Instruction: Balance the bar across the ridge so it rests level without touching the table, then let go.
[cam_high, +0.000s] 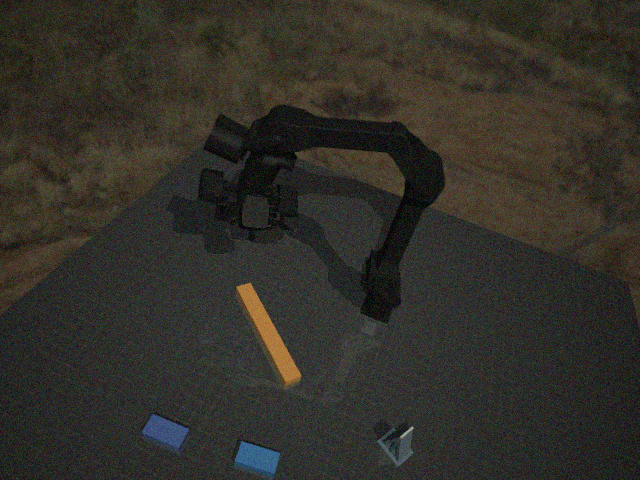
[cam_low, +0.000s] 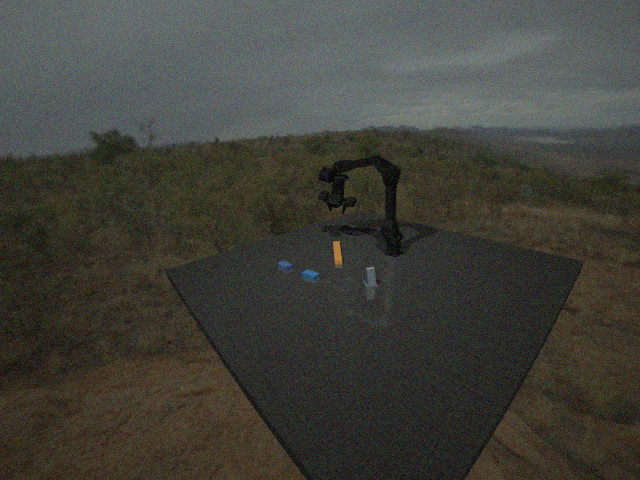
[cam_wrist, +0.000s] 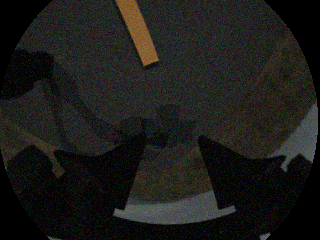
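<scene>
My gripper tip is now 130 mm short of the orange bar, 140 mm to the right of it and 140 mm above it.
</scene>
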